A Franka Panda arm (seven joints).
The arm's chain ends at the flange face. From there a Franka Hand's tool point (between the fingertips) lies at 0.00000 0.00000 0.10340 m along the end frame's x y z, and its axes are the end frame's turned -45 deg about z.
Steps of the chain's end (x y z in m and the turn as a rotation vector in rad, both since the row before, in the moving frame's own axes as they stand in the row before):
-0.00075 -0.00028 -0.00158 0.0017 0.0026 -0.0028
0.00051 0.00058 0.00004 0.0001 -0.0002 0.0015
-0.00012 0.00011 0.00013 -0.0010 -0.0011 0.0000
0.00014 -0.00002 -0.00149 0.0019 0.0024 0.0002
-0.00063 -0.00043 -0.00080 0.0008 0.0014 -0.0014
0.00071 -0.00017 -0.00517 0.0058 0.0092 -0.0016
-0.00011 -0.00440 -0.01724 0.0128 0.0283 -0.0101
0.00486 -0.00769 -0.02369 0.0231 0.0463 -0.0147
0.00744 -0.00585 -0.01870 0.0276 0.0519 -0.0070
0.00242 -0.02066 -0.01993 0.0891 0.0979 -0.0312
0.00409 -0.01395 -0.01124 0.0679 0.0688 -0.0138
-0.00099 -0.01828 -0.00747 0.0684 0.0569 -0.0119
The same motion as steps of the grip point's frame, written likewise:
-0.00002 -0.00066 -0.00158 -0.0006 0.0030 -0.0028
-0.00006 0.00075 0.00004 0.0002 -0.0001 0.0015
-0.00032 -0.00001 0.00013 0.0001 -0.0015 0.0000
0.00043 0.00012 -0.00149 -0.0004 0.0030 0.0002
0.00002 -0.00071 -0.00080 -0.0004 0.0016 -0.0014
0.00172 0.00063 -0.00518 -0.0024 0.0106 -0.0016
0.00604 -0.00207 -0.01729 -0.0110 0.0291 -0.0101
0.01396 -0.00034 -0.02383 -0.0164 0.0491 -0.0147
0.01521 0.00288 -0.01888 -0.0172 0.0562 -0.0070
0.02996 -0.01247 -0.02083 -0.0062 0.1322 -0.0312
0.02274 -0.00698 -0.01172 -0.0006 0.0967 -0.0138
0.02137 -0.01452 -0.00788 0.0081 0.0886 -0.0119

